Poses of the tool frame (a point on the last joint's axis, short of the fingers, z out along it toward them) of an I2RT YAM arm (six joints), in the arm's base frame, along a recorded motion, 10 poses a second.
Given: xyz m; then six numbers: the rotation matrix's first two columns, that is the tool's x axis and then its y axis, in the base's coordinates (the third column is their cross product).
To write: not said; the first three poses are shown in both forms.
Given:
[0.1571 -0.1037 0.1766 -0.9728 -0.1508 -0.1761 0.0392 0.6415 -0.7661]
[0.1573 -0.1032 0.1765 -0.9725 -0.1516 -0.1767 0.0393 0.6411 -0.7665]
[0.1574 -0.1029 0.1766 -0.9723 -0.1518 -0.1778 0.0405 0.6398 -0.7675]
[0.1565 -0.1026 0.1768 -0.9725 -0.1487 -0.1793 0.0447 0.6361 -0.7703]
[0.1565 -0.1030 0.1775 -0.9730 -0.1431 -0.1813 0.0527 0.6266 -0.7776]
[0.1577 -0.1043 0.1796 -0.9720 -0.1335 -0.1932 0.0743 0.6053 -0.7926]
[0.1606 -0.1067 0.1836 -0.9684 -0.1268 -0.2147 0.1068 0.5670 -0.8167]
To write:
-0.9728 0.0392 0.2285 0.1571; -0.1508 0.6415 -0.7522 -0.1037; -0.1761 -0.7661 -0.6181 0.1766; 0 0 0 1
-0.9725 0.0393 0.2295 0.1573; -0.1516 0.6411 -0.7524 -0.1032; -0.1767 -0.7665 -0.6175 0.1765; 0 0 0 1
-0.9723 0.0405 0.2303 0.1574; -0.1518 0.6398 -0.7534 -0.1029; -0.1778 -0.7675 -0.6159 0.1766; 0 0 0 1
-0.9725 0.0447 0.2286 0.1565; -0.1487 0.6361 -0.7571 -0.1026; -0.1793 -0.7703 -0.6120 0.1768; 0 0 0 1
-0.9730 0.0527 0.2249 0.1565; -0.1431 0.6266 -0.7662 -0.1030; -0.1813 -0.7776 -0.6021 0.1775; 0 0 0 1
-0.9720 0.0743 0.2228 0.1577; -0.1335 0.6053 -0.7848 -0.1043; -0.1932 -0.7926 -0.5784 0.1796; 0 0 0 1
-0.9684 0.1068 0.2253 0.1606; -0.1268 0.5670 -0.8138 -0.1067; -0.2147 -0.8167 -0.5355 0.1836; 0 0 0 1

